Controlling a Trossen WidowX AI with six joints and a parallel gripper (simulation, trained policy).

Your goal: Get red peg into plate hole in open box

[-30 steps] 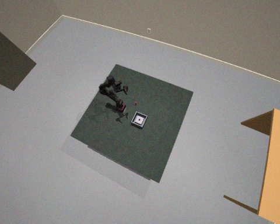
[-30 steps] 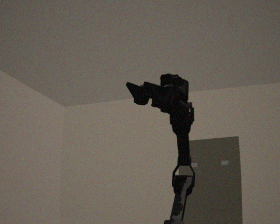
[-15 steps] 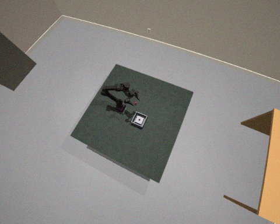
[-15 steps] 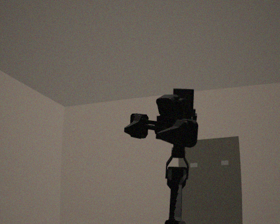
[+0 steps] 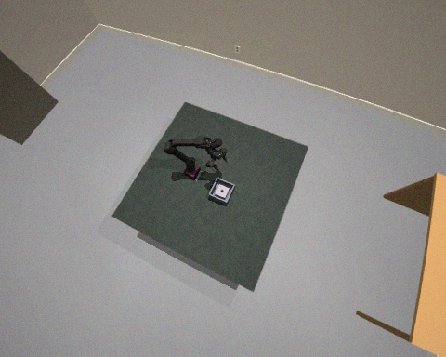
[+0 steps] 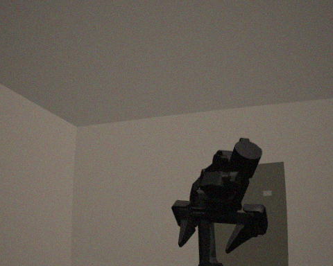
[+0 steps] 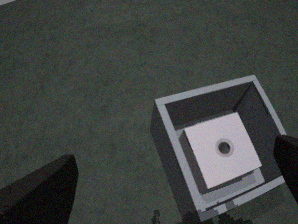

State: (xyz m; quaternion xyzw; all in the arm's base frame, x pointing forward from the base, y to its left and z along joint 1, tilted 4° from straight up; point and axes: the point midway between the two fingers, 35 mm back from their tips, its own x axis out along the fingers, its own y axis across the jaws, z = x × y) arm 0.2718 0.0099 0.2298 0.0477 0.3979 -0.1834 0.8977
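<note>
My gripper tip is now 100 mm past the red peg, 90 mm to the right of it and 230 mm above it. From my gripper tip the other things lie so: grey box 20 mm ahead, 130 mm to the right, 240 mm below.
</note>
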